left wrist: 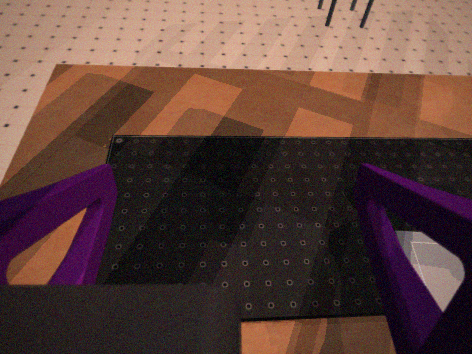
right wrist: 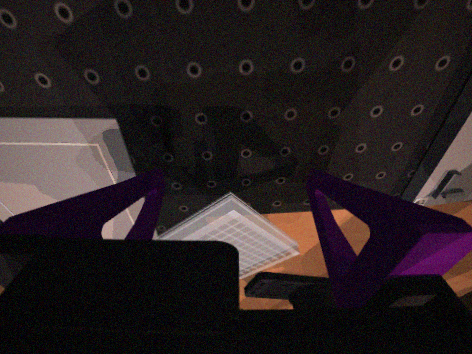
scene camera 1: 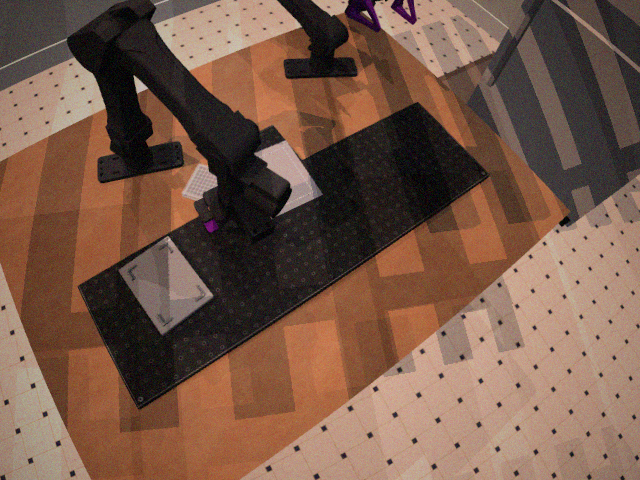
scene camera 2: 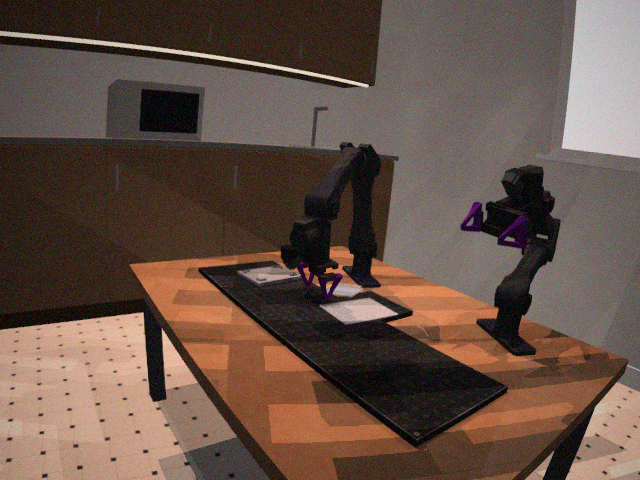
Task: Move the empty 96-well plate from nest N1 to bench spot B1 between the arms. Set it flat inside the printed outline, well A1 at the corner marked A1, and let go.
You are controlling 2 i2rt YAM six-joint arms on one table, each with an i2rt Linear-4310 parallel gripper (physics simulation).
My left gripper [scene camera 2: 479, 234] is open, holding nothing. My right gripper [scene camera 2: 317, 293] is open and holds nothing. Also in view: a white well plate [scene camera 1: 201, 180]. Also in view: a grey pad with printed outline [scene camera 1: 281, 159] and a grey pad with corner brackets [scene camera 1: 169, 290].
The white well plate shows as well in the right wrist view [right wrist: 261, 244]. My left gripper is seen too in the left wrist view [left wrist: 235, 177]. My right gripper also shows in the right wrist view [right wrist: 235, 176] and in scene camera 1 [scene camera 1: 234, 218]. The left wrist view misses the white well plate: it is out of frame.
